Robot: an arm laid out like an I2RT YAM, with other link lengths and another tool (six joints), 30 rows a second.
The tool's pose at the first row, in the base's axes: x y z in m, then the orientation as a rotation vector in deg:
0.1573 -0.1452 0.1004 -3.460 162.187 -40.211
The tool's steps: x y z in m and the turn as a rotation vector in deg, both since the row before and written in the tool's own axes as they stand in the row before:
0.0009 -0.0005 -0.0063 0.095 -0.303 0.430
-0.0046 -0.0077 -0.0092 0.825 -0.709 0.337
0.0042 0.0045 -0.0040 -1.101 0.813 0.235
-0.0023 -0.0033 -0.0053 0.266 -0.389 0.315
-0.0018 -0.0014 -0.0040 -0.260 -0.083 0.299
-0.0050 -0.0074 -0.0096 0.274 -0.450 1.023
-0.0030 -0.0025 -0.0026 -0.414 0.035 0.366
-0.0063 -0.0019 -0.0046 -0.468 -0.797 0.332
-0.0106 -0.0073 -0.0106 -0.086 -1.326 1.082
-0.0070 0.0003 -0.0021 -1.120 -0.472 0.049
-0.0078 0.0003 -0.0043 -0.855 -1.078 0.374
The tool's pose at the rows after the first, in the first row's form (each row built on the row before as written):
0.1550 -0.1429 0.1059 -2.936 161.792 -40.185
0.1572 -0.1451 0.1184 -2.559 160.757 -41.112
0.1523 -0.1396 0.1187 -2.142 161.890 -39.688
0.1532 -0.1399 0.1253 -1.783 161.369 -39.912
0.1540 -0.1392 0.1298 -1.435 161.329 -39.463
0.1563 -0.1411 0.1426 -0.101 160.617 -39.527
0.1584 -0.1419 0.1467 0.347 160.723 -38.868
0.1632 -0.1412 0.1531 0.454 160.055 -37.992
0.1702 -0.1425 0.1682 1.498 158.611 -37.381
0.1763 -0.1410 0.1719 1.170 158.499 -35.742
0.1825 -0.1385 0.1778 1.158 157.652 -34.298

